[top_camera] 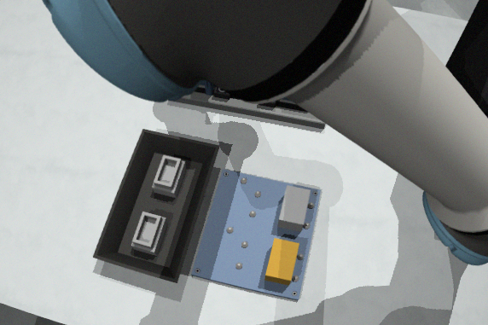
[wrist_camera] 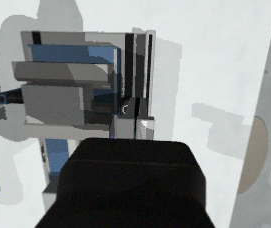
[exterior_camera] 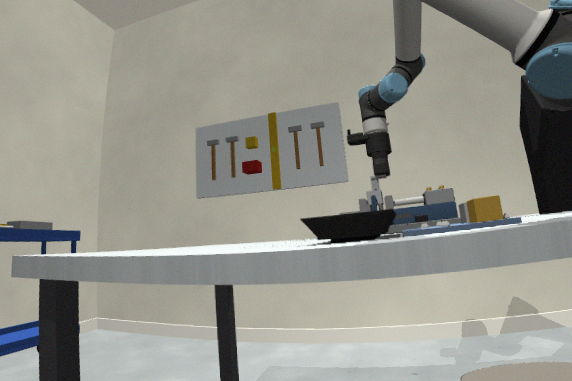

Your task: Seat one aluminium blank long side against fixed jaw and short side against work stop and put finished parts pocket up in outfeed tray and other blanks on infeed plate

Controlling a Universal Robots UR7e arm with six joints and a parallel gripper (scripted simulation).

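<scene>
My gripper is now 80 mm past the blue base, 70 mm to the right of it and 80 mm above it. Round my hand: brass blank 250 mm behind, 400 mm to the left, 100 mm below.
</scene>
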